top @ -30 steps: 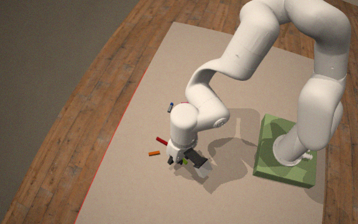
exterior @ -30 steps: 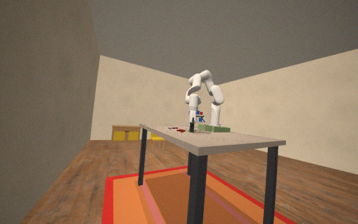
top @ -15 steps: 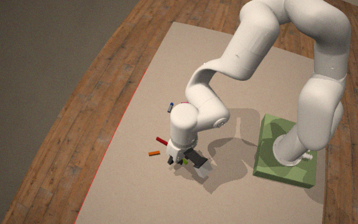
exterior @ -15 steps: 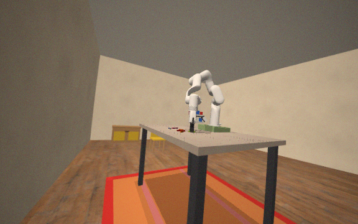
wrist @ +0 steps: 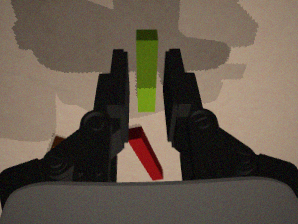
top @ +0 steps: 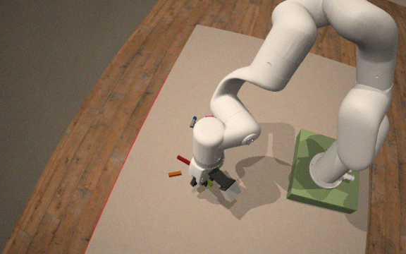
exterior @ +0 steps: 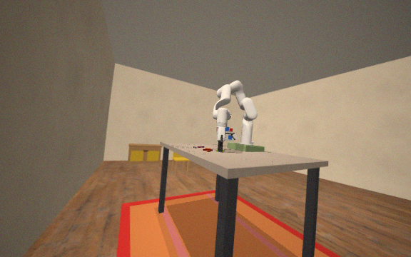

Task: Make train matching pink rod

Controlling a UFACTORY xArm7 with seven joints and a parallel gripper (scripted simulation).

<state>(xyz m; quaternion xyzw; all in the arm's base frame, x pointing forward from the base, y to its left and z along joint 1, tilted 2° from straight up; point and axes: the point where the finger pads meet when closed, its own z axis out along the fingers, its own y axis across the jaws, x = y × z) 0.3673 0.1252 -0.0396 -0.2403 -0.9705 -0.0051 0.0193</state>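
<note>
The lime rod lies 2 cm below my hand. The rest, counted from my hand: blue rod (21 cm to the right, 11 cm ahead, 2 cm below); grey rod (18 cm to the right, 11 cm ahead, 2 cm below); red rod (8 cm ahead, 4 cm to the right, 2 cm below).
</note>
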